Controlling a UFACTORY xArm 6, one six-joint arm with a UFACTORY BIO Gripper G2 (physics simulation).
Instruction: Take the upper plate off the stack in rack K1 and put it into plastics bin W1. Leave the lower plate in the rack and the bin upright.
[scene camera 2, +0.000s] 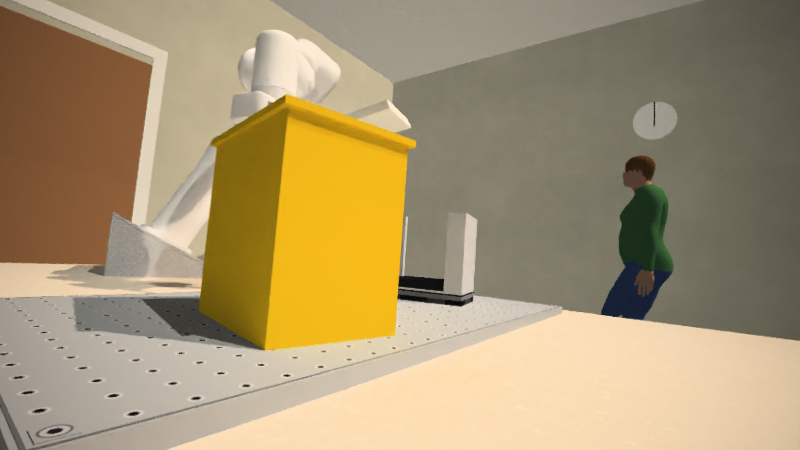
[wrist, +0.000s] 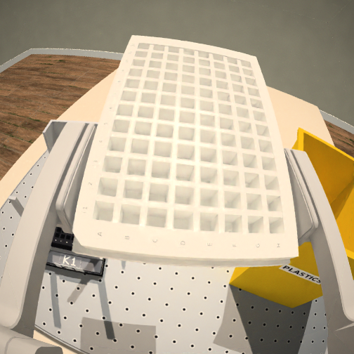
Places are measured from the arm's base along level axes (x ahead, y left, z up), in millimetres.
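Pixels of known places: arm's base, origin of the base link: (scene camera 2: 165, 241).
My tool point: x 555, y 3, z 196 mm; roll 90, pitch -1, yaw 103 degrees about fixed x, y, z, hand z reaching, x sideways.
Ahead of a thing's pixels: the offset from my tool point to its top centre. Level surfaces: height alone.
The upper plate, a cream plate @[7 mm left, 33 mm ahead, 29 mm up] (scene camera 2: 383, 115) (wrist: 185, 245) with many square wells, is held tilted. My gripper (wrist: 189, 185) is shut on its two long sides; its fingers are hidden in scene camera 2. The plate shows above and behind the rim of the yellow plastics bin W1 @[175 mm right, 121 mm ahead, 80 mm down] (scene camera 2: 335, 235) (wrist: 267, 286). The bin stands upright, partly under and beyond the right finger in the wrist view. Rack K1 @[147 mm left, 79 mm ahead, 114 mm down] (scene camera 2: 461, 254) (wrist: 95, 266) stands behind the bin, and at lower left in the wrist view. The black lower plate @[150 mm left, 89 mm ahead, 226 mm down] (scene camera 2: 422, 282) (wrist: 61, 239) sits in it, partly hidden.
Bin and rack stand on a grey perforated board @[260 mm down] (scene camera 2: 223, 386) (wrist: 175, 310) on a pale table @[273 mm down] (scene camera 2: 559, 386). The rack's tall posts stick up beside the bin. The arm's wedge base (scene camera 2: 139, 251) is at left. A person (scene camera 2: 643, 223) stands beyond the table.
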